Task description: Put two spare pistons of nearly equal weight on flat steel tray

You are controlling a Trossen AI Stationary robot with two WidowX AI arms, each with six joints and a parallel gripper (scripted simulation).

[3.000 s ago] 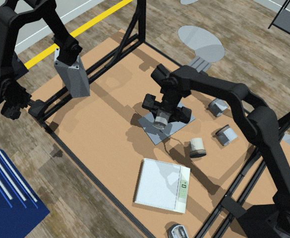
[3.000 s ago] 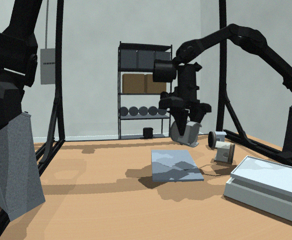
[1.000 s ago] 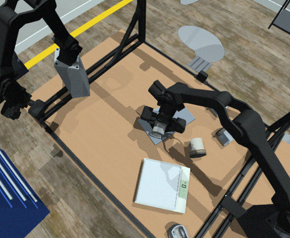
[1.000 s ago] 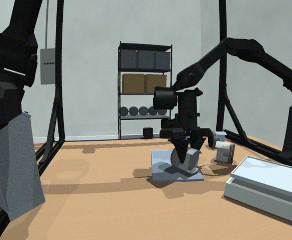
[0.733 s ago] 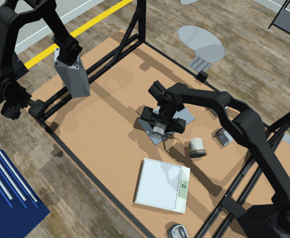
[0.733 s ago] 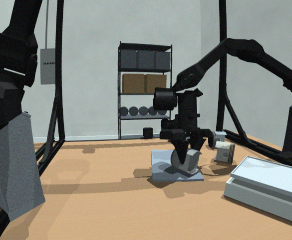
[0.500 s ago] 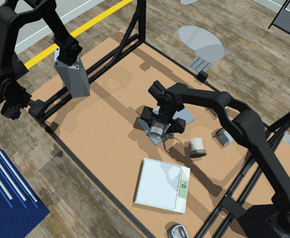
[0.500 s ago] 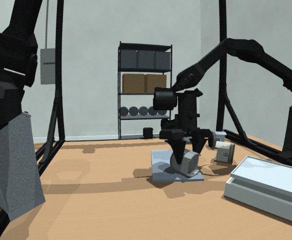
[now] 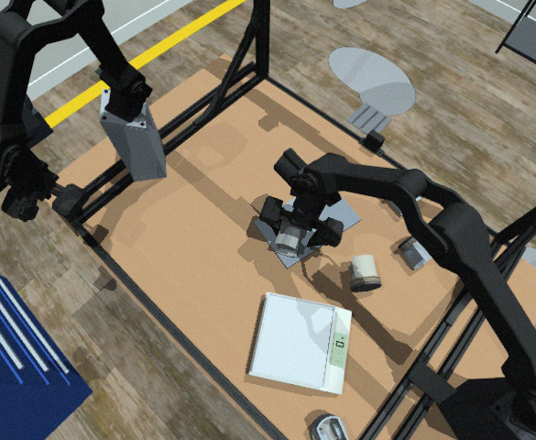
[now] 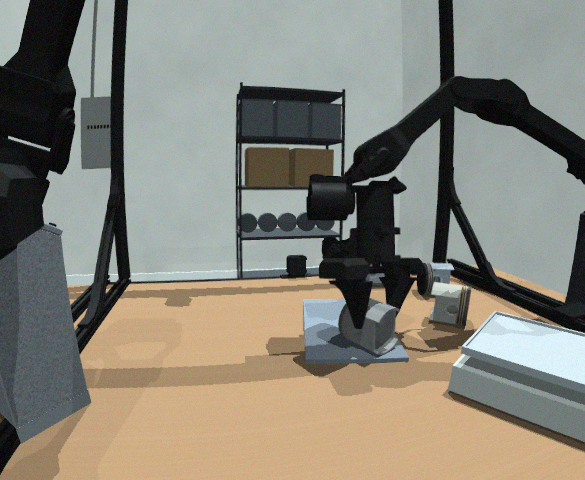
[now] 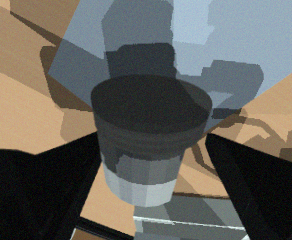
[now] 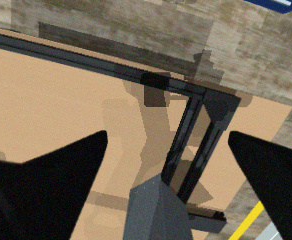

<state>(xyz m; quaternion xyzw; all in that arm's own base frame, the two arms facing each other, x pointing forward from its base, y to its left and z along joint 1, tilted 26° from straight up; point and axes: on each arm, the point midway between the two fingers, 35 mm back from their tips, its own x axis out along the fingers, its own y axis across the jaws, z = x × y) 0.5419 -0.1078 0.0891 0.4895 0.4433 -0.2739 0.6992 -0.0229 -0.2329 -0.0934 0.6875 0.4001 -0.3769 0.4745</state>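
Now: the flat steel tray 70 mm below my left hand, 70 mm behind it and 10 mm to the right of it.
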